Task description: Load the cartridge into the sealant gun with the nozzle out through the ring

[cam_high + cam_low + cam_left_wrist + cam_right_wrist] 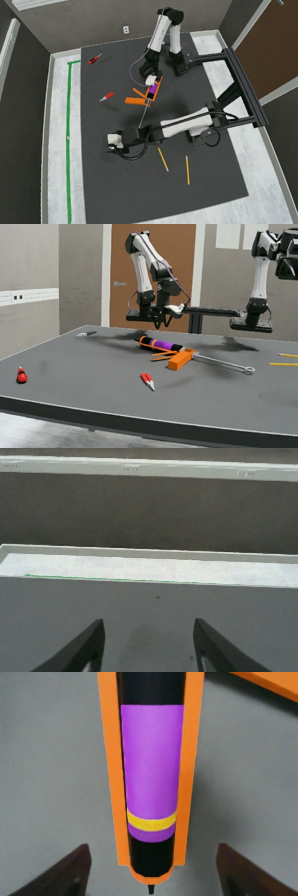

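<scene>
Now: right hand 10 mm past the purple cartridge, 20 mm to the left of it and 90 mm above it. Round my right hand: grey tool 160 mm behind, 470 mm to the right, 110 mm below; grey plunger rod 110 mm ahead, 250 mm to the left, 100 mm below; thumb plate 60 mm ahead, 160 mm to the left, 100 mm below.
</scene>
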